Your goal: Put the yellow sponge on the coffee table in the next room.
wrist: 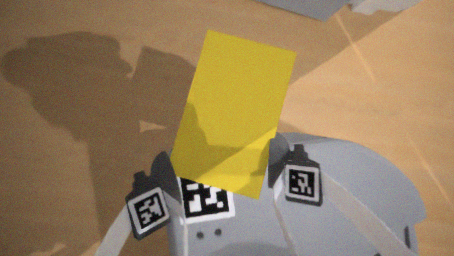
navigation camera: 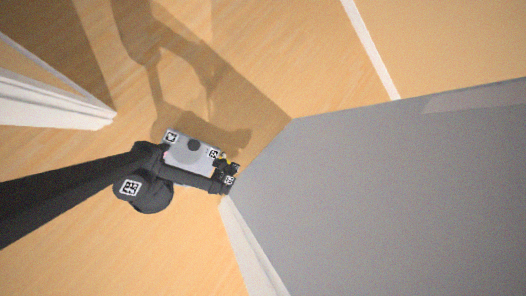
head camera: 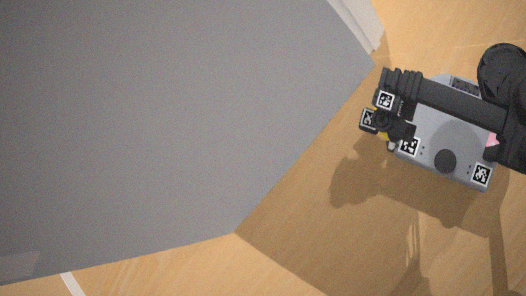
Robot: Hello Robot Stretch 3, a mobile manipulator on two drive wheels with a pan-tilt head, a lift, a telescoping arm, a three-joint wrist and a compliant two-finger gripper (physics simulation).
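Pixels of known places: robot's base, origin of the base link: (navigation camera: pixel 193 144) (head camera: pixel 444 160).
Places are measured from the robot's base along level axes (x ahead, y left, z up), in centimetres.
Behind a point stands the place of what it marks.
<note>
The yellow sponge (wrist: pixel 235 100) is held between the two fingertips of my gripper (wrist: pixel 220 161) @(x -2.1, y -17.7, z 23.5 cm) in the wrist view, its long part sticking out beyond them and tilted slightly. In the head camera view small bits of the sponge (head camera: pixel 384 135) @(x 0.1, y -20.1, z 26.0 cm) show under the dark wrist, at the corner of my base. In the navigation camera view a little yellow of the sponge (navigation camera: pixel 228 161) @(x -0.6, y -21.9, z 25.9 cm) shows beside the wrist. The arm is drawn in, and the wrist hangs beside the base. A coffee table cannot be made out in these views.
A large grey surface (head camera: pixel 175 125) @(x 11.5, y -49.2, z 74.0 cm) (navigation camera: pixel 390 190) @(x 12.8, y -49.7, z 98.6 cm), like a wall, lies close beyond the wrist, with white trim (head camera: pixel 357 22) @(x -28.9, y -36.6, z 29.1 cm) (navigation camera: pixel 250 245) @(x -28.9, y -36.9, z 61.6 cm) at one edge. My grey base (head camera: pixel 462 135) @(x -8.9, y 2.9, z 16.0 cm) (navigation camera: pixel 187 160) @(x -9.8, y -0.5, z 16.0 cm) stands on the wooden floor. Another white trimmed edge (navigation camera: pixel 55 107) @(x -4.0, y 45.6, z 42.3 cm) is at the left of the navigation view.
</note>
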